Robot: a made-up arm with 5 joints. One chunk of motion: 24 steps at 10 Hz.
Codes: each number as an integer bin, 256 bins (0 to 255) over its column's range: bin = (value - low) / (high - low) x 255, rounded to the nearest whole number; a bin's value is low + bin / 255 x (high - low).
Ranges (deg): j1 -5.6..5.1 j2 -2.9..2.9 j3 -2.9..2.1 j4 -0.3..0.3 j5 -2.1..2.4
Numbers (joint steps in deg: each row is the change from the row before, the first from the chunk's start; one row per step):
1: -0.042 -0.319 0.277 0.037 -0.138
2: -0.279 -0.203 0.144 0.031 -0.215
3: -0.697 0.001 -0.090 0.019 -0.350
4: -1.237 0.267 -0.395 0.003 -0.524
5: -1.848 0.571 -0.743 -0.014 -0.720
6: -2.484 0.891 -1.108 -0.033 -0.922
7: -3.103 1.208 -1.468 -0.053 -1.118
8: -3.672 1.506 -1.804 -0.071 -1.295
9: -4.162 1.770 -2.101 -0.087 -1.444
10: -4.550 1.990 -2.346 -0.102 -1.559
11: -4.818 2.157 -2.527 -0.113 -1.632
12: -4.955 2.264 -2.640 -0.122 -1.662
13: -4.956 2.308 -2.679 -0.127 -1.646
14: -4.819 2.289 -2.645 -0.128 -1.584
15: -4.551 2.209 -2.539 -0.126 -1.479
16: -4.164 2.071 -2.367 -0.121 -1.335
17: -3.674 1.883 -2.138 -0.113 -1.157
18: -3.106 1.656 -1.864 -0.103 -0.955
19: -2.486 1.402 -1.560 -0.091 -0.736
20: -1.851 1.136 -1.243 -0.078 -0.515
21: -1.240 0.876 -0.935 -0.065 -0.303
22: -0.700 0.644 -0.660 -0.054 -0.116
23: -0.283 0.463 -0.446 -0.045 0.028
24: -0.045 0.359 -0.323 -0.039 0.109
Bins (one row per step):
1: 132 113 162 143 111
2: 127 119 155 141 107
3: 117 128 143 136 99
4: 104 139 128 129 89
5: 89 153 110 122 78
6: 74 167 91 113 67
7: 60 181 73 105 56
8: 46 194 56 97 46
9: 34 205 41 91 37
10: 25 215 28 84 31
11: 19 222 19 79 27
12: 15 227 13 76 25
13: 15 229 11 74 26
14: 19 228 13 73 29
15: 25 225 18 74 35
16: 34 219 27 76 43
17: 46 210 39 79 53
18: 59 200 53 84 65
19: 74 189 68 89 77
20: 89 177 85 94 90
21: 104 166 100 100 102
22: 117 156 114 105 112
23: 127 148 125 108 121
24: 132 143 131 111 125

